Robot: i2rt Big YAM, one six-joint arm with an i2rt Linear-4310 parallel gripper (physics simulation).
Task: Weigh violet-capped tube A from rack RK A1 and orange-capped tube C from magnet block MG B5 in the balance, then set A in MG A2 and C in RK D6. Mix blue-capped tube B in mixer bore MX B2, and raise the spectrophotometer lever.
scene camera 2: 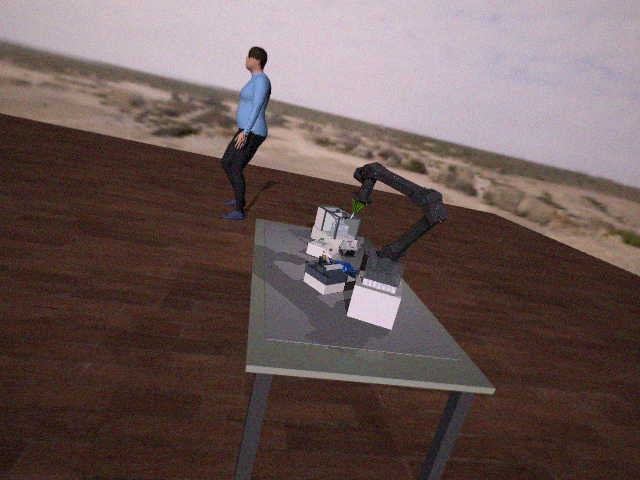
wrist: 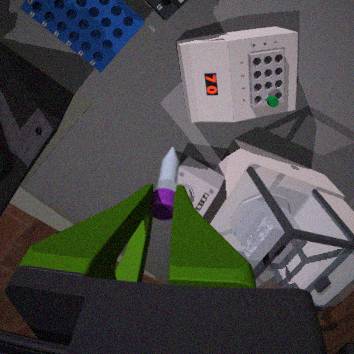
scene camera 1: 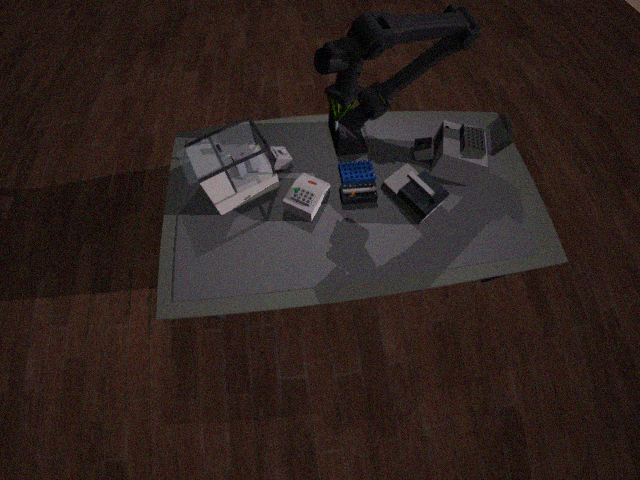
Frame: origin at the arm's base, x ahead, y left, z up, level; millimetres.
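Seen in the pictures: gripper, between the fingertips: (scene camera 2: 353, 213) (wrist: 165, 194) (scene camera 1: 336, 119); arm's base, origin of its link: (scene camera 1: 348, 124).
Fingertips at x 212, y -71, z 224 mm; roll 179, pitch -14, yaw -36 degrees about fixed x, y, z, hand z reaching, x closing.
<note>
Offsets run from my fingertips to a thing's top centre. "*": to the spot under its first point.
My gripper (scene camera 1: 341, 110) (scene camera 2: 356, 207) (wrist: 165, 194) is shut on violet-capped tube A {1 mm right, 4 mm ahead, 12 mm up} (wrist: 169, 170), held by its cap with its pale pointed end showing beyond the green fingers. It hangs above the table, between the balance (scene camera 1: 222, 190) (wrist: 242, 161) and the blue rack {98 mm left, 9 mm back, 261 mm down} (scene camera 1: 356, 172) (wrist: 85, 25) in scene camera 1. Orange-capped tube C {71 mm left, 105 mm ahead, 234 mm down} (scene camera 1: 353, 193) (scene camera 2: 324, 256) is at the dark magnet block {97 mm left, 86 mm ahead, 243 mm down} (scene camera 1: 365, 196) beside the rack; its slot cannot be told. Blue-capped tube B cannot be made out. A black-and-white instrument with a bar-like lever {307 mm left, 78 mm ahead, 189 mm down} (scene camera 1: 422, 183) stands right of the rack.
A white block with a red "70" display {88 mm right, 102 mm ahead, 221 mm down} (scene camera 1: 306, 196) (wrist: 211, 84) holds a green-capped tube {123 mm right, 116 mm ahead, 203 mm down} (wrist: 272, 101). A small white knob unit {* 188 mm right, 35 mm back, 218 mm down} (scene camera 1: 280, 156) (wrist: 200, 185) adjoins the balance. An open-lidded white machine {467 mm left, 100 mm back, 121 mm down} (scene camera 1: 460, 161) (scene camera 2: 373, 308) stands at the right. A person (scene camera 2: 253, 103) stands beyond the table.
</note>
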